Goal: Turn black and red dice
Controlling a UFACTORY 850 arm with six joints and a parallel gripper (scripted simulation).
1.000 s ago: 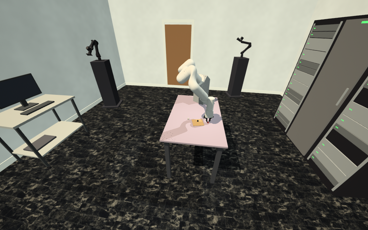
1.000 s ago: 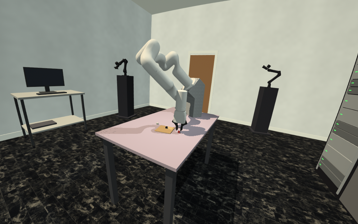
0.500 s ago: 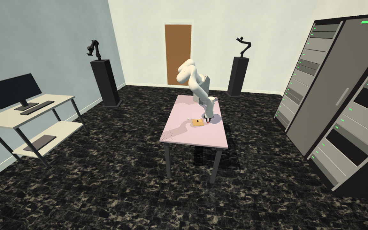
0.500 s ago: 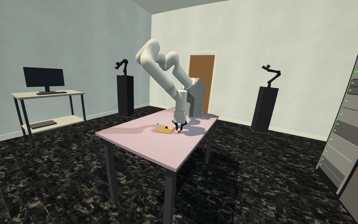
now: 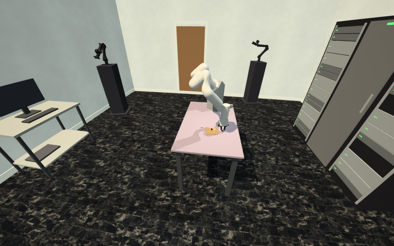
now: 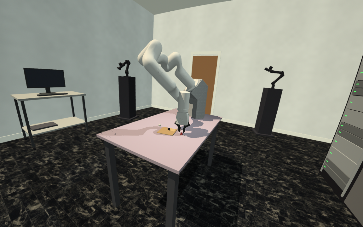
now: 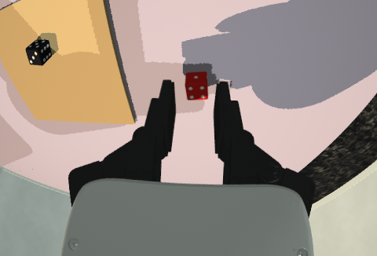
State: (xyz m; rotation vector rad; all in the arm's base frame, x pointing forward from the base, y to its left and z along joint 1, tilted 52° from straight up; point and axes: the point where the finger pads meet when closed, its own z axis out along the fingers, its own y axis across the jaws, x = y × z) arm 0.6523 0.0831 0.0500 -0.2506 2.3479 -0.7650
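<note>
Right now my hand is 3 cm above the red die. The rest, counted from my hand: mat (2 cm behind, 13 cm to the right, 4 cm below); then white die (11 cm behind, 24 cm to the right, 3 cm below); then black die (4 cm behind, 13 cm to the right, 3 cm below).
</note>
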